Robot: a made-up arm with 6 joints. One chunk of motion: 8 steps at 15 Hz.
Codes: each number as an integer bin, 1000 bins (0 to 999) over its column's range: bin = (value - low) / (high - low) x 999, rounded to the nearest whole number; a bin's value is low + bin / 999 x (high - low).
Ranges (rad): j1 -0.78..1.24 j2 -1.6..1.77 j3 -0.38..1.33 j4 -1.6..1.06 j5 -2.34..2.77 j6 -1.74..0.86
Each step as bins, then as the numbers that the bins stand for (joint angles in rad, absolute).
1 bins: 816 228 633 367 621 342
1 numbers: 0.8700 -0.8309 0.7035 -0.6228 0.8365 -0.8499
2 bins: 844 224 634 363 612 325
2 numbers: 0.9266 -0.8444 0.7052 -0.6335 0.7905 -0.8942
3 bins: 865 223 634 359 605 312
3 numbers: 0.9690 -0.8477 0.7052 -0.6441 0.7546 -0.9280
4 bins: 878 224 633 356 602 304
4 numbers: 0.9953 -0.8444 0.7035 -0.6521 0.7393 -0.9488
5 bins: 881 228 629 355 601 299
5 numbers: 1.0014 -0.8309 0.6967 -0.6548 0.7342 -0.9618
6 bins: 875 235 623 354 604 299
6 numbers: 0.9893 -0.8073 0.6864 -0.6574 0.7495 -0.9618
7 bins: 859 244 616 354 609 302
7 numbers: 0.9569 -0.7769 0.6744 -0.6574 0.7751 -0.9540
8 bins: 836 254 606 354 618 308
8 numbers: 0.9104 -0.7432 0.6573 -0.6574 0.8211 -0.9384
